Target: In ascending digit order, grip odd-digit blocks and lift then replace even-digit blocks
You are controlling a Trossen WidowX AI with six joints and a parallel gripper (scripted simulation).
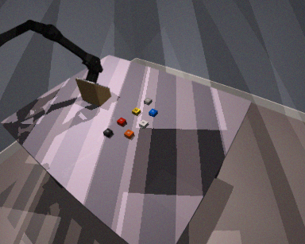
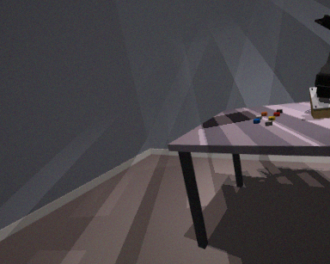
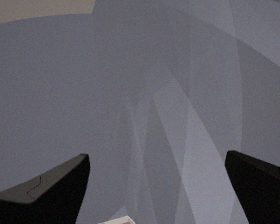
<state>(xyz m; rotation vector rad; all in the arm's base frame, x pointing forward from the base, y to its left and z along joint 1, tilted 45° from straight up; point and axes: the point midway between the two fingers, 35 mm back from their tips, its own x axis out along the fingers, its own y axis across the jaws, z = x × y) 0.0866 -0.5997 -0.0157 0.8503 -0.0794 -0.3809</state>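
Now: gripper tip 330 mm short of the white block, 480 mm to the right of it and 530 mm above it. Also, from my gripper tip: orange block (320 mm ahead, 400 mm to the left, 530 mm below); black block (240 mm ahead, 340 mm to the left, 530 mm below); red block (240 mm ahead, 430 mm to the left, 530 mm below).
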